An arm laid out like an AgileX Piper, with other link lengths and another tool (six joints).
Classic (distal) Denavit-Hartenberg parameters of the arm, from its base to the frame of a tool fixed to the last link. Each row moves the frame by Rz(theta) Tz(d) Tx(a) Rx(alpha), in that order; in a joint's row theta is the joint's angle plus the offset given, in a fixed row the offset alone. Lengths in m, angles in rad.
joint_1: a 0  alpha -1.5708  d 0.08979  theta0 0
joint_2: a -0.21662  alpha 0  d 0  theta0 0.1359
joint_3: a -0.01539  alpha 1.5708  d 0  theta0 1.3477
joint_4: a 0  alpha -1.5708  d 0.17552  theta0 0
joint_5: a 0  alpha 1.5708  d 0  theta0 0
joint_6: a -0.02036  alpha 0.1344  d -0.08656  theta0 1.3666
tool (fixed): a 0  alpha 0  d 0.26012  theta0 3.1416
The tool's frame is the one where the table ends.
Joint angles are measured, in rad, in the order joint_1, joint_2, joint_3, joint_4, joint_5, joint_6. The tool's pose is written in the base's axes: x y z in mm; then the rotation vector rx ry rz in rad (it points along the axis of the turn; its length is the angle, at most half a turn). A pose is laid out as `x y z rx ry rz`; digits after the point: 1 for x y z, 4 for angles.
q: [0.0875 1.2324 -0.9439 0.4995 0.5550 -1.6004]
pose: 272.4 30.2 179.0 -2.6709 0.0700 -1.1642
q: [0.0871 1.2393 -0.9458 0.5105 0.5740 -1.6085]
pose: 271.4 32.4 175.7 -2.6754 0.0607 -1.1325
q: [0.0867 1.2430 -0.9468 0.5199 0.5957 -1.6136]
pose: 269.7 34.6 172.7 -2.6790 0.0523 -1.0995
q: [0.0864 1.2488 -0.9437 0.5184 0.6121 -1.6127]
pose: 268.0 35.5 168.2 -2.6911 0.0460 -1.0664
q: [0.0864 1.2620 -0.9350 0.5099 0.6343 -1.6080]
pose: 265.2 36.2 159.2 -2.7167 0.0376 -1.0087
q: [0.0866 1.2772 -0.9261 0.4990 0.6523 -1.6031]
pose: 262.7 36.4 150.2 -2.7430 0.0297 -0.9537
